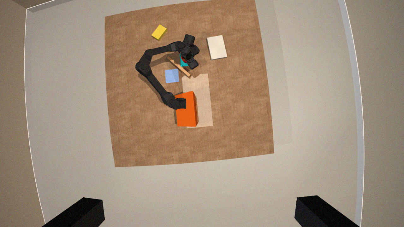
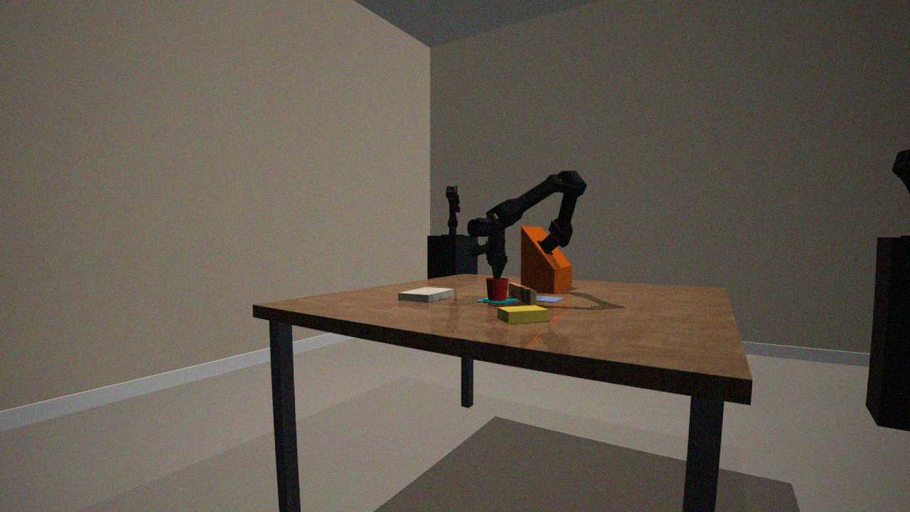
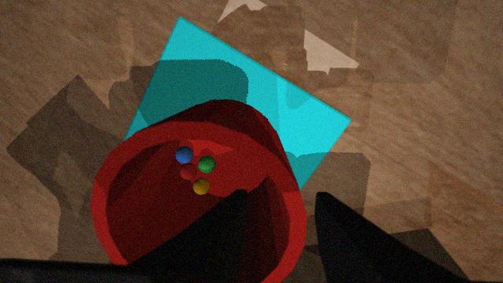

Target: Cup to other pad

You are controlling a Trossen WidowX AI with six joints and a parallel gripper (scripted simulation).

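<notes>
The red cup lies 2 cm ahead of my gripper tip, 2 cm to the left of it and 2 cm below it. Round my gripper tip: cyan pad 2 cm ahead, 2 cm to the left, 7 cm below; wooden bar 4 cm behind, 8 cm to the left, 4 cm below; light blue pad 10 cm behind, 13 cm to the left, 7 cm below.
</notes>
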